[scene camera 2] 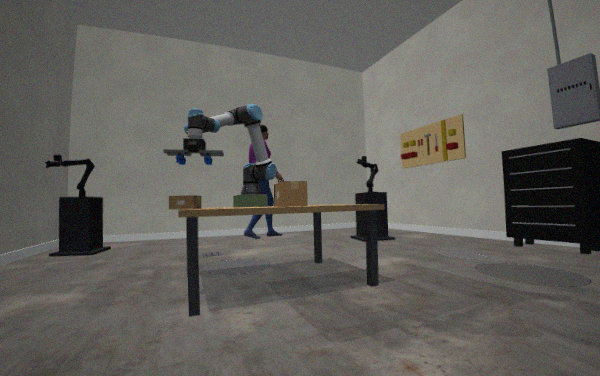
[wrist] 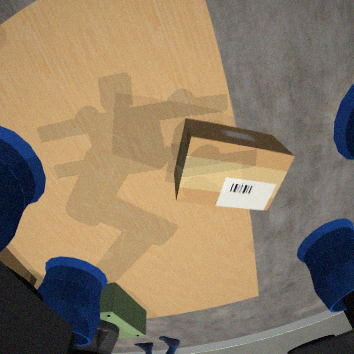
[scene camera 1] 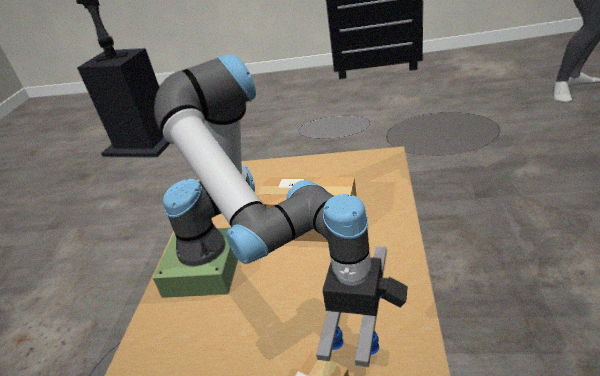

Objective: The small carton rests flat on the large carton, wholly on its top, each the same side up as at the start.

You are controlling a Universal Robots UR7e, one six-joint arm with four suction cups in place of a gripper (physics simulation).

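Places are measured from the arm's base along level axes (x ahead, y left, z up), in metres.
Where they show: hand at its tool point: [scene camera 2: 194, 163] [wrist: 197, 218] [scene camera 1: 357, 315]; arm's base at its link origin: [scene camera 2: 251, 195] [scene camera 1: 201, 249].
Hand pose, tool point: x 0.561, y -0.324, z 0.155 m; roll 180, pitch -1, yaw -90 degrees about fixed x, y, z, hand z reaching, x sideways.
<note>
Things, the pixels of their top centre, and the offset from my tool point.
- small carton at its top centre: [wrist: 235, 178] [scene camera 2: 185, 195] dx -0.105, dy -0.066, dz -0.168 m
- large carton at its top centre: [scene camera 1: 304, 190] [scene camera 2: 289, 183] dx -0.274, dy +0.560, dz -0.089 m
The small carton [scene camera 1: 325, 369] [scene camera 2: 185, 202] [wrist: 205, 175] sits on the table at its near end, by the edge, with its taped, barcode-labelled face up. In scene camera 1 the lower frame edge cuts it off. The large carton [scene camera 1: 320, 184] [scene camera 2: 290, 194] stands on the table farther back, partly hidden by the arm in scene camera 1. A corner of it shows at the lower left of the wrist view. My gripper [scene camera 1: 356, 341] [scene camera 2: 194, 159] is open, its blue cups holding nothing. It hangs level, well above the small carton, with a wide gap between.
The arm's green base block [scene camera 1: 192, 285] [scene camera 2: 250, 200] [wrist: 122, 310] stands on the wooden table [scene camera 1: 395, 200] [scene camera 2: 345, 207] [wrist: 200, 270], beside the large carton. A person [scene camera 2: 268, 150] in a purple top stands behind the table. Black cabinets and pedestals stand on the floor around.
</note>
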